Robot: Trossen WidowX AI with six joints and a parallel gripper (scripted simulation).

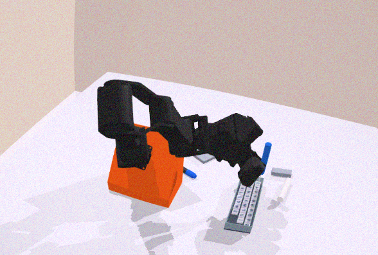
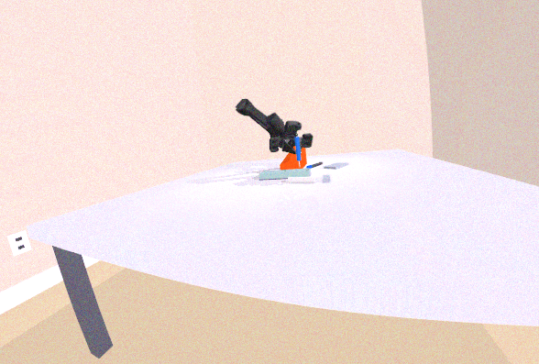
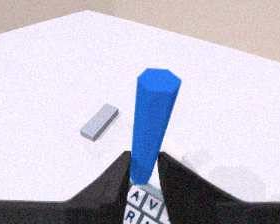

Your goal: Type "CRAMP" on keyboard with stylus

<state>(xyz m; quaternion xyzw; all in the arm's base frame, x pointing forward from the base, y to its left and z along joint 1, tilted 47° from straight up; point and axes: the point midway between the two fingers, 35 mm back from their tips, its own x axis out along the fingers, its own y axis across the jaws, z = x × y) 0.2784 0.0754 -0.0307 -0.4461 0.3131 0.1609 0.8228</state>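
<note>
Right now the white stick is 9 cm below my gripper tip, 8 cm ahead of it and 2 cm to the left of it. From my gripper tip the other things lie so: grey block: 11 cm to the left, 9 cm below, 6 cm ahead; then blue stylus: 2 cm below; then blue pen: 22 cm behind, 9 cm below, 1 cm to the left.
</note>
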